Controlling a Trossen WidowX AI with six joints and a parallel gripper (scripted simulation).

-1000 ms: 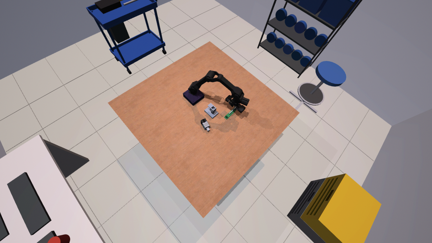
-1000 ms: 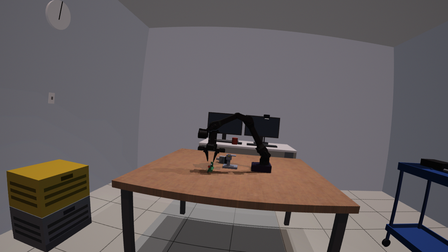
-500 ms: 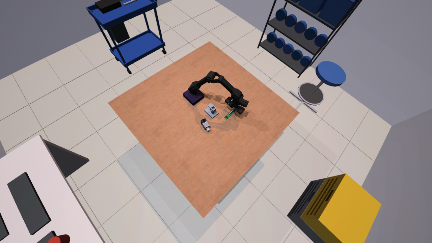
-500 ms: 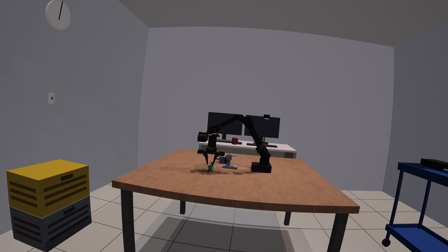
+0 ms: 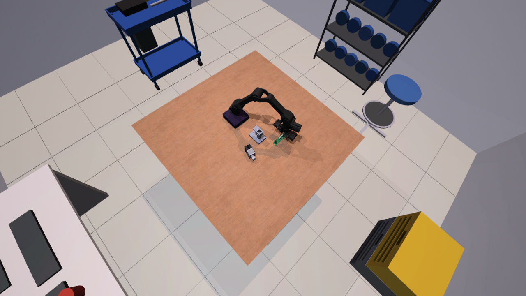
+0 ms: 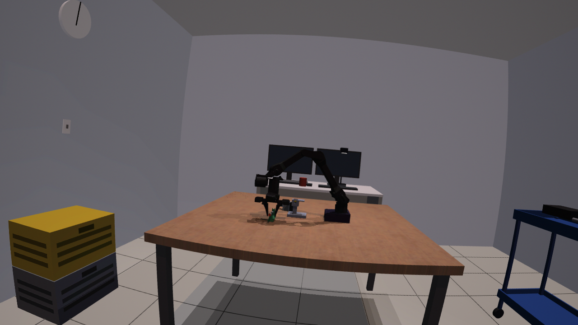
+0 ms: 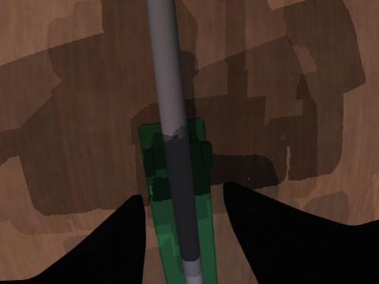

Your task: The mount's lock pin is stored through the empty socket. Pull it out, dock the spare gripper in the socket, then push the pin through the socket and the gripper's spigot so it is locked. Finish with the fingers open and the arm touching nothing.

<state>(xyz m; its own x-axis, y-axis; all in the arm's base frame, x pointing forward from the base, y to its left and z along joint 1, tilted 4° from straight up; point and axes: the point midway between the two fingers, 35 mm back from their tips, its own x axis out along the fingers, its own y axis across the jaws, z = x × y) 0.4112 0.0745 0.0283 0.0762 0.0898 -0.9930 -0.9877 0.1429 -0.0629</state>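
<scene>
Right now my gripper tip is 10 mm past the green pin cradle and 40 mm to the left of it. Round my gripper tip: spare gripper: 110 mm behind, 280 mm to the right, 10 mm above; grey mount: 150 mm behind, 130 mm to the right, 30 mm above.
</scene>
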